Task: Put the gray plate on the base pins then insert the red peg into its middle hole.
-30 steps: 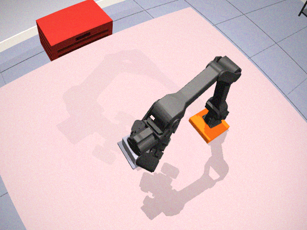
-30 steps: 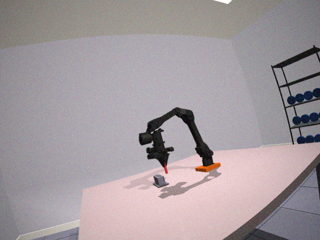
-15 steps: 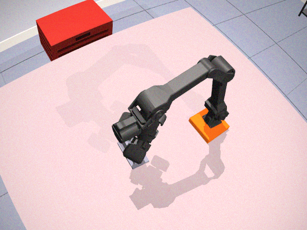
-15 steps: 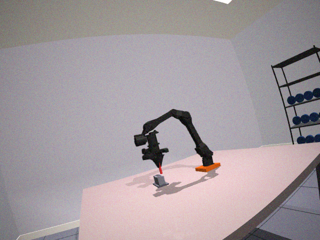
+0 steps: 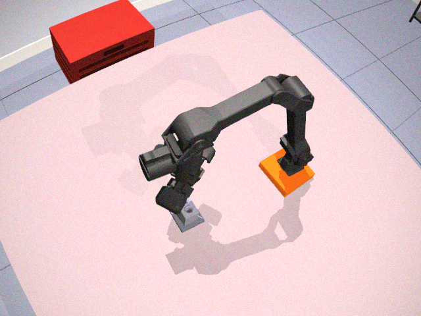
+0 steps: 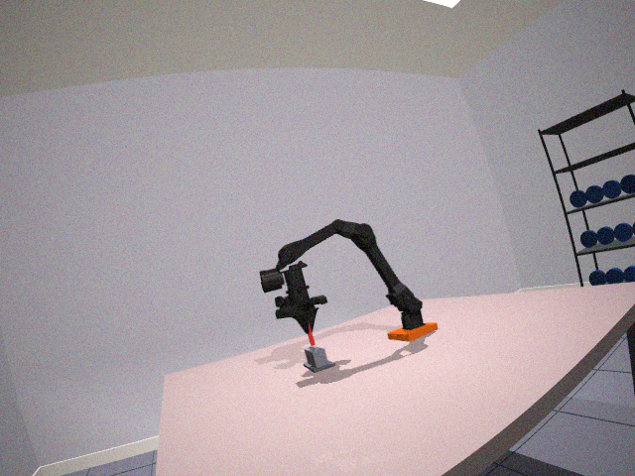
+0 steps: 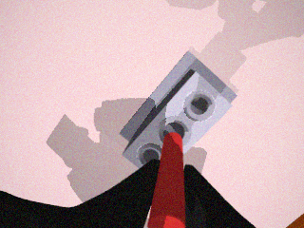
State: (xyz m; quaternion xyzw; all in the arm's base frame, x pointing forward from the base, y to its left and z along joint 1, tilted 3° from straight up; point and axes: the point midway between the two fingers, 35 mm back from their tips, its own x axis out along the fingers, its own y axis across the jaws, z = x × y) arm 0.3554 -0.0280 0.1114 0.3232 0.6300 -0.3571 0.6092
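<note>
Now: the red peg right at my gripper tip. From my gripper tip the other things lie so: gray plate 70 mm below.
</note>
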